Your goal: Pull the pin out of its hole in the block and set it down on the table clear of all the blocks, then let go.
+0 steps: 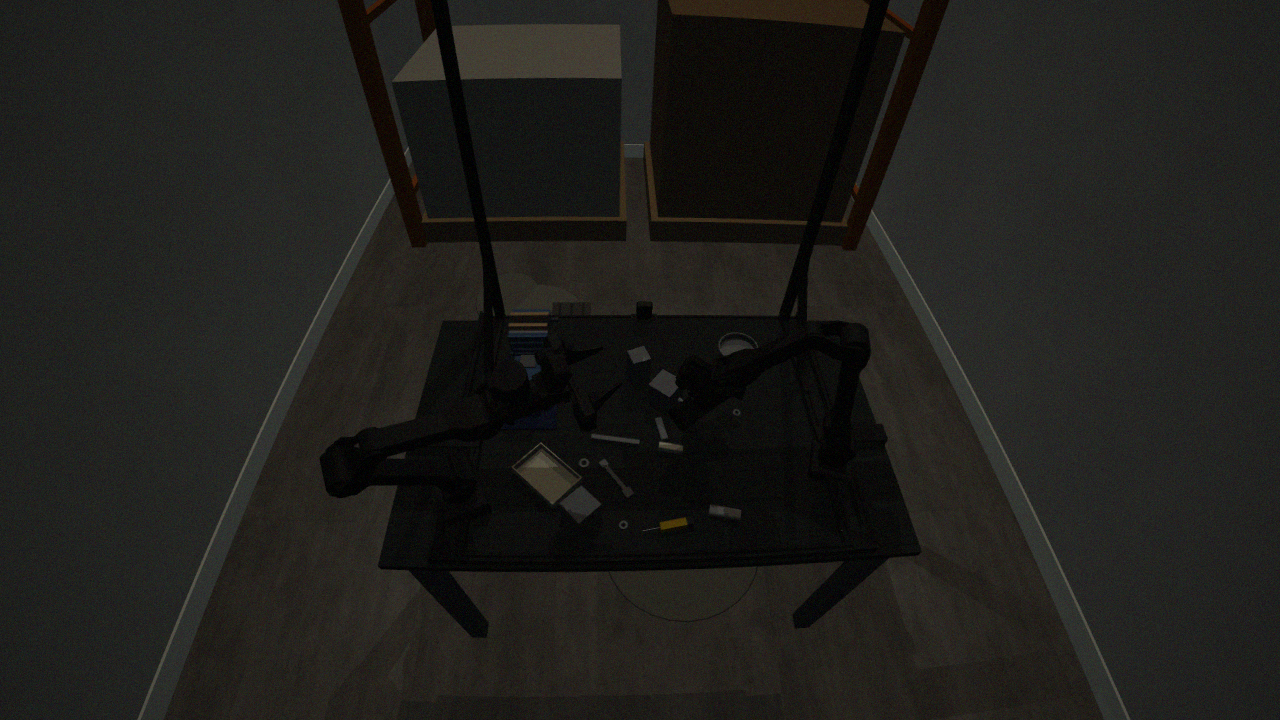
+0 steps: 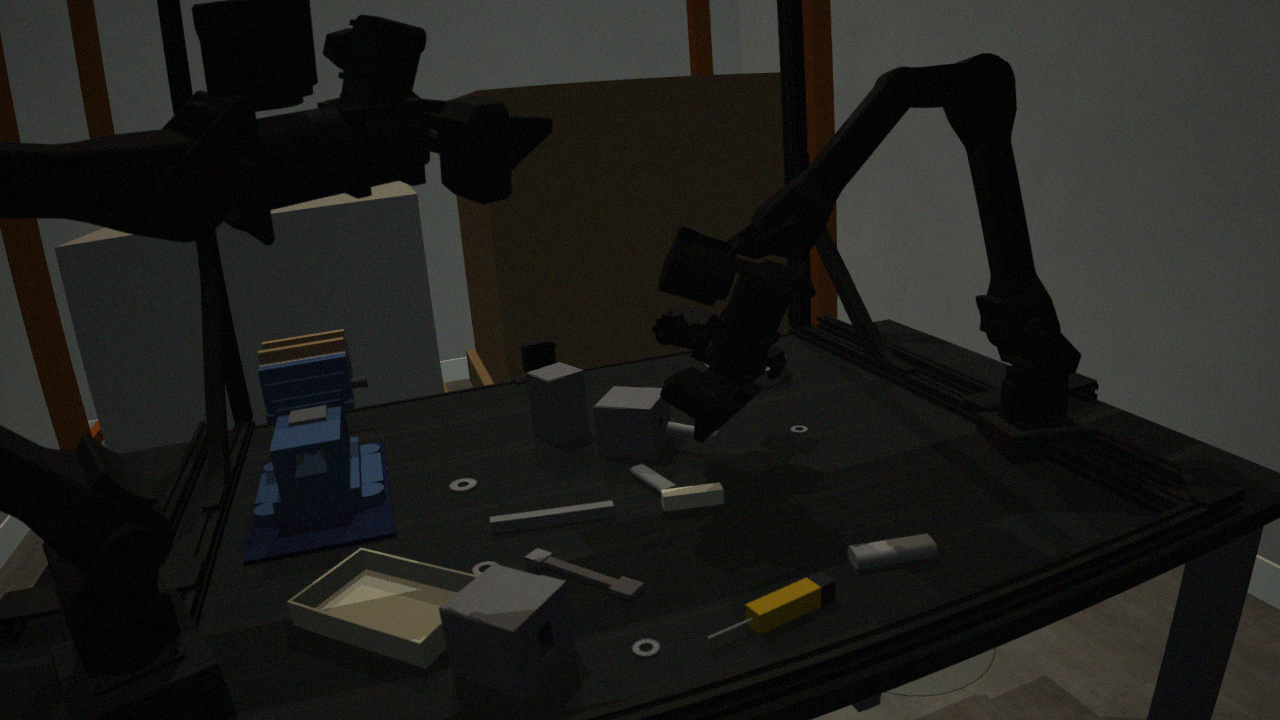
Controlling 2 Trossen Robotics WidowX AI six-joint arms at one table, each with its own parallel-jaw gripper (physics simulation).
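Where they show: left gripper, fingertip midpoint: (image 1: pixel 689 410) (image 2: pixel 702 437); right gripper, fingertip midpoint: (image 1: pixel 612 365) (image 2: pixel 516 117); left arm's base, link origin: (image 1: pixel 832 459) (image 2: pixel 1035 419); right arm's base, link origin: (image 1: pixel 459 491) (image 2: pixel 128 650).
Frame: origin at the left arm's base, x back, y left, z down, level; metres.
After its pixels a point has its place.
The pin (image 2: pixel 682 429) {x -0.393, y -0.048, z -0.003 m} is a pale cylinder lying level beside the right face of a grey block (image 1: pixel 664 383) {x -0.452, y -0.077, z -0.033 m} (image 2: pixel 629 425) {x -0.451, y -0.047, z -0.013 m}. Whether its inner end is still in the hole cannot be told. My left gripper (image 1: pixel 684 417) {x -0.372, y -0.042, z 0.006 m} (image 2: pixel 702 433) {x -0.372, y -0.042, z 0.006 m} is low at the right of this block, shut on the pin, and its dark fingers hide part of it. My right gripper (image 1: pixel 610 367) {x -0.513, y 0.162, z -0.352 m} (image 2: pixel 523 147) {x -0.513, y 0.162, z -0.352 m} is open and empty, high above the left half of the table. A second grey block (image 1: pixel 638 354) {x -0.540, y -0.136, z -0.052 m} (image 2: pixel 556 402) {x -0.536, y -0.104, z -0.024 m} stands behind, and a third (image 1: pixel 580 504) {x -0.539, y 0.304, z -0.033 m} (image 2: pixel 505 626) {x -0.533, y 0.342, z -0.033 m} stands beside the tray.
An open tray (image 1: pixel 516 467) {x -0.728, y 0.241, z 0.016 m} (image 2: pixel 358 632) {x -0.664, y 0.282, z 0.011 m}, a blue model (image 2: pixel 308 465) {x -0.788, y 0.040, z -0.025 m}, a flat bar (image 1: pixel 614 438) {x -0.532, y 0.091, z 0.015 m} (image 2: pixel 552 515) {x -0.528, y 0.097, z 0.016 m} and a grey wrench-like piece (image 1: pixel 615 478) {x -0.496, y 0.192, z 0.022 m} (image 2: pixel 584 573) {x -0.493, y 0.194, z 0.022 m} lie left. A yellow screwdriver (image 1: pixel 673 523) {x -0.336, y 0.267, z 0.009 m} (image 2: pixel 785 605) {x -0.337, y 0.278, z 0.010 m}, a cylinder (image 1: pixel 725 512) {x -0.229, y 0.205, z 0.013 m} (image 2: pixel 892 551) {x -0.233, y 0.212, z 0.014 m} and two short pieces lie nearer the front. Washers are scattered around.
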